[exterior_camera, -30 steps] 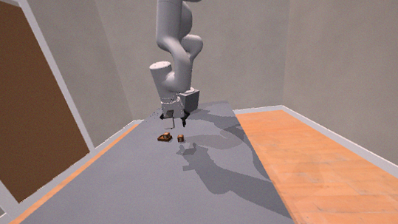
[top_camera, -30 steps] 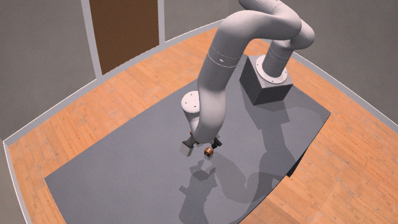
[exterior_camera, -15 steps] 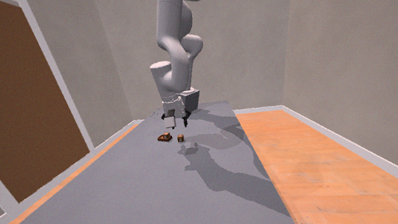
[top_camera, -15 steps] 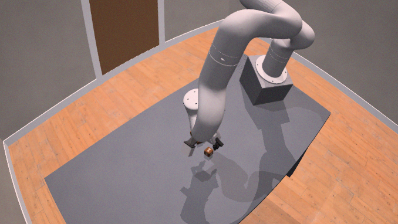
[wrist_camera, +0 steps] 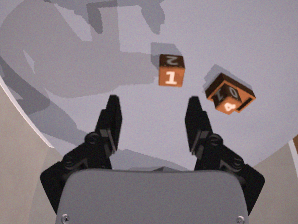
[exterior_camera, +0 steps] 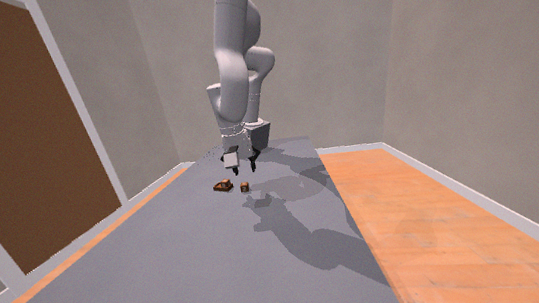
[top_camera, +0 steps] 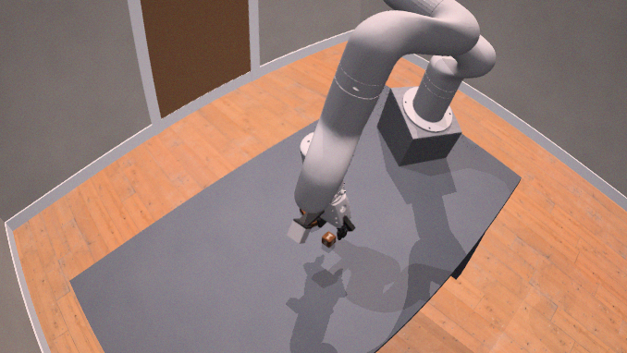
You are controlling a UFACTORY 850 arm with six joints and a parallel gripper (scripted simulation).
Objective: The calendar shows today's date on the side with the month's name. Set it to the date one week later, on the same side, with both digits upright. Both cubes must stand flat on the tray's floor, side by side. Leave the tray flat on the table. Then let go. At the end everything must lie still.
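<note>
The number cube lies 90 mm below my hand, 20 mm to the right of it and 10 mm behind it. Round my hand: brown wooden calendar tray (120 mm to the right, 90 mm below, 30 mm behind).
</note>
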